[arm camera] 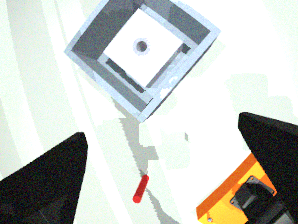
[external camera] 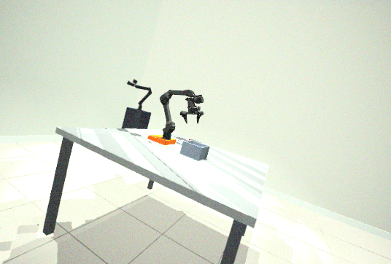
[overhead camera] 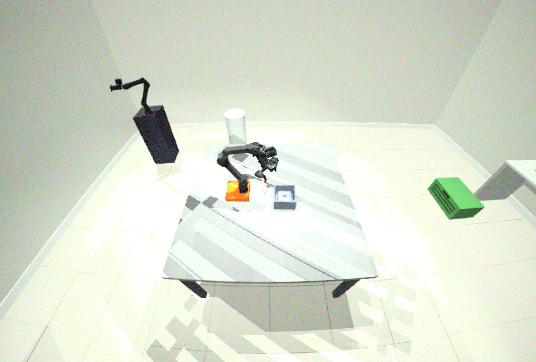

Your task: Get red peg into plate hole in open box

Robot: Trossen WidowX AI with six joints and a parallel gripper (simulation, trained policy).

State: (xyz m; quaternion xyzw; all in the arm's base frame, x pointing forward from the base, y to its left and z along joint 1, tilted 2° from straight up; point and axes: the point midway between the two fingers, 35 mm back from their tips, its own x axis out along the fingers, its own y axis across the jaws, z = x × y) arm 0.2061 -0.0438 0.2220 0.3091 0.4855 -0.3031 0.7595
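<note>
My gripper tip is now 190 mm above the red peg, 150 mm to the right of it and 30 mm past it. The rest, counted from my gripper tip: grey box (200 mm below, 90 mm ahead, 50 mm to the right).
</note>
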